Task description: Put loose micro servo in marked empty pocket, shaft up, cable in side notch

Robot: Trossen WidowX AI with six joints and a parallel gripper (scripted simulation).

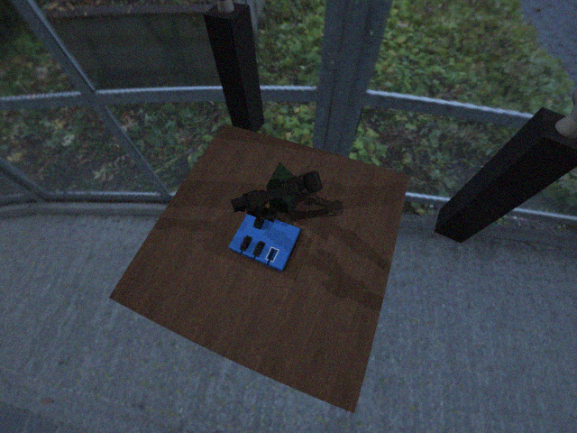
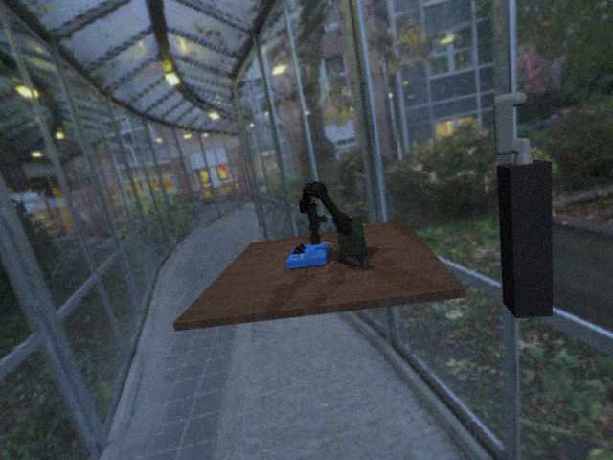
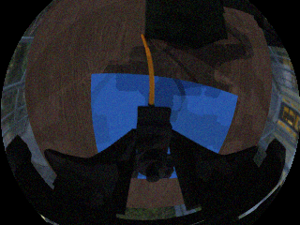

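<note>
The blue deck is 2 cm ahead of my gripper tip, 5 cm to the left of it and 10 cm below it.
</note>
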